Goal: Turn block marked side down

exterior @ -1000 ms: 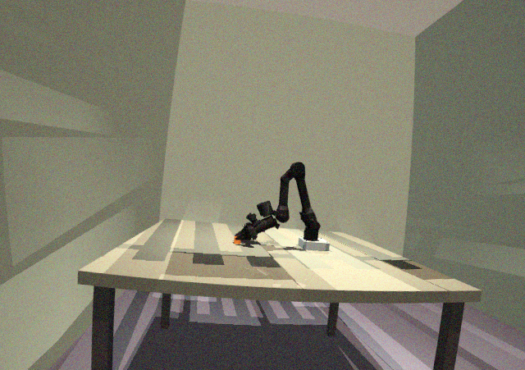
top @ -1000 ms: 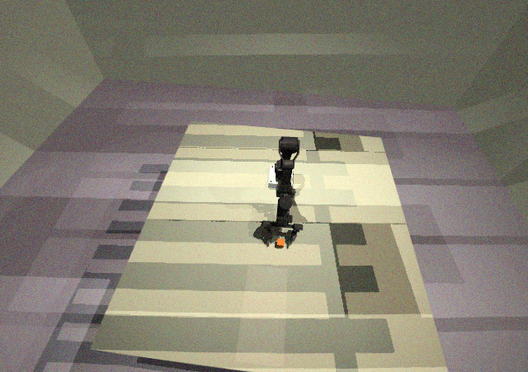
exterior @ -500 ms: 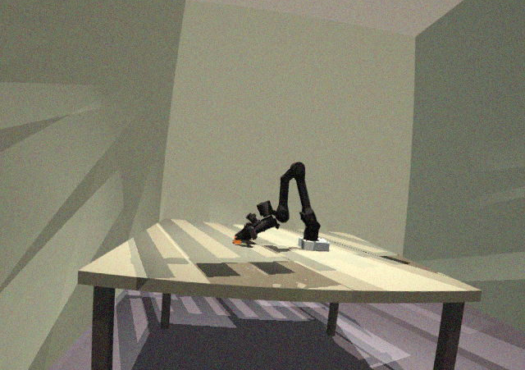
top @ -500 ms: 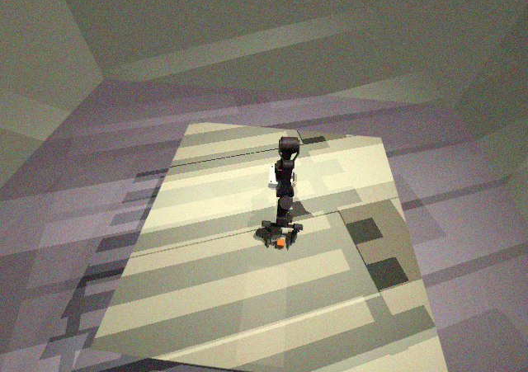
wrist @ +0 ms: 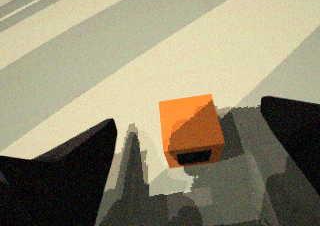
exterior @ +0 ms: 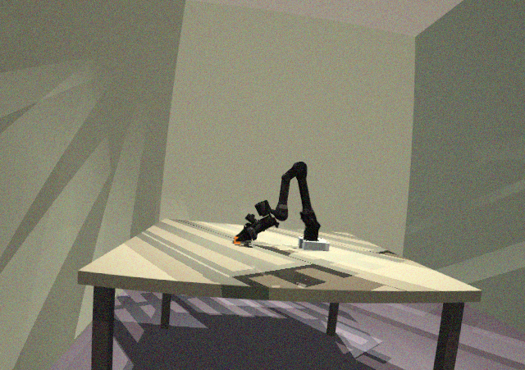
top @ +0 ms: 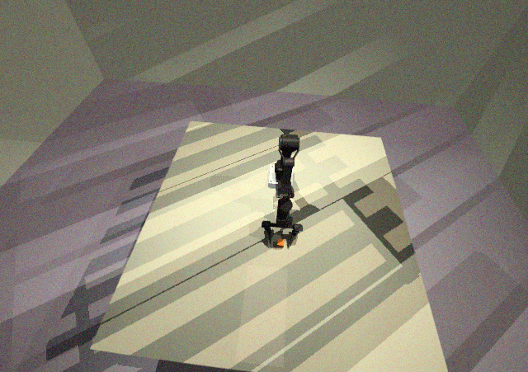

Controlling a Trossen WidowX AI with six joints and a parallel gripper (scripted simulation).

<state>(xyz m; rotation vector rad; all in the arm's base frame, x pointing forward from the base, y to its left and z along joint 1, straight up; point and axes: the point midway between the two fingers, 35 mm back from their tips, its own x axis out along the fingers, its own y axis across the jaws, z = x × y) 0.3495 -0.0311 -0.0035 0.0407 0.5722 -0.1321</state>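
Right now the orange block is 20 mm behind my gripper tip.
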